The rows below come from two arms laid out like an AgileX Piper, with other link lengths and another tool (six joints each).
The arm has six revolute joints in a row. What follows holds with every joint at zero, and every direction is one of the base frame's.
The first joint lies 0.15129 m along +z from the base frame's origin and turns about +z.
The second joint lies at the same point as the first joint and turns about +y.
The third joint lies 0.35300 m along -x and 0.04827 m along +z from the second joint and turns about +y.
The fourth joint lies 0.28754 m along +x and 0.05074 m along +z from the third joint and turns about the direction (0.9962, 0, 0.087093).
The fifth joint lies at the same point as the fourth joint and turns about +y.
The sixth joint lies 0.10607 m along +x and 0.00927 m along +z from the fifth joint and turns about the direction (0.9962, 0, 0.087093).
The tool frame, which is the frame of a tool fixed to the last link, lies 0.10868 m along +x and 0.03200 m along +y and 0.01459 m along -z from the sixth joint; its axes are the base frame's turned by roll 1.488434, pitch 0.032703 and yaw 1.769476 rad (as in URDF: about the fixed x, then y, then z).
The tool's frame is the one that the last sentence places.
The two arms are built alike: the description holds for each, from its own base.
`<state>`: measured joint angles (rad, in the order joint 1, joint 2, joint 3, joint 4, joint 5, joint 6); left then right.
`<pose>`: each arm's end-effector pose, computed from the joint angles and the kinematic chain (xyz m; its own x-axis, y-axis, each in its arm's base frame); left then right.
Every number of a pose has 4 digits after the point.
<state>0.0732 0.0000 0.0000 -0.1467 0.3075 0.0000 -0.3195 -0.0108 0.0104 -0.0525 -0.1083 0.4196</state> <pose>0.1362 0.0289 0.1765 -0.2563 0.9598 -0.1146 0.2077 0.1705 0.9632 0.1504 -0.0080 0.2774 0.0357 0.9560 0.2913 -0.2797 -0.2703 0.9212</pose>
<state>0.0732 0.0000 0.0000 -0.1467 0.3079 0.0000 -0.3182 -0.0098 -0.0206 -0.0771 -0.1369 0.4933</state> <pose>0.1362 0.0289 0.1764 -0.2563 0.9598 -0.1145 0.2081 0.1705 0.9631 0.1467 -0.0049 0.3004 -0.0018 0.9481 0.3179 -0.3382 -0.2998 0.8921</pose>
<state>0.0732 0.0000 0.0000 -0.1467 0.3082 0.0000 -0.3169 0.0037 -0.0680 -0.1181 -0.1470 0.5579</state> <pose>0.1361 0.0289 0.1764 -0.2563 0.9598 -0.1145 0.2084 0.1705 0.9631 0.1432 -0.0019 0.3247 -0.0307 0.9457 0.3237 -0.3758 -0.3110 0.8730</pose>
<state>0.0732 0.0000 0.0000 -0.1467 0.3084 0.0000 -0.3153 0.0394 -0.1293 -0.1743 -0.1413 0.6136</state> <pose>0.1361 0.0289 0.1763 -0.2563 0.9598 -0.1144 0.2085 0.1705 0.9630 0.1425 0.0002 0.3482 -0.0441 0.9479 0.3155 -0.3882 -0.3072 0.8689</pose>
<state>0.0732 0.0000 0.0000 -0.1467 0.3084 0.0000 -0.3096 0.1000 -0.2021 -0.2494 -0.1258 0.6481</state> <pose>0.1361 0.0289 0.1763 -0.2563 0.9598 -0.1144 0.2085 0.1705 0.9630 0.1466 0.0008 0.3702 -0.0388 0.9590 0.2806 -0.3741 -0.2743 0.8859</pose>
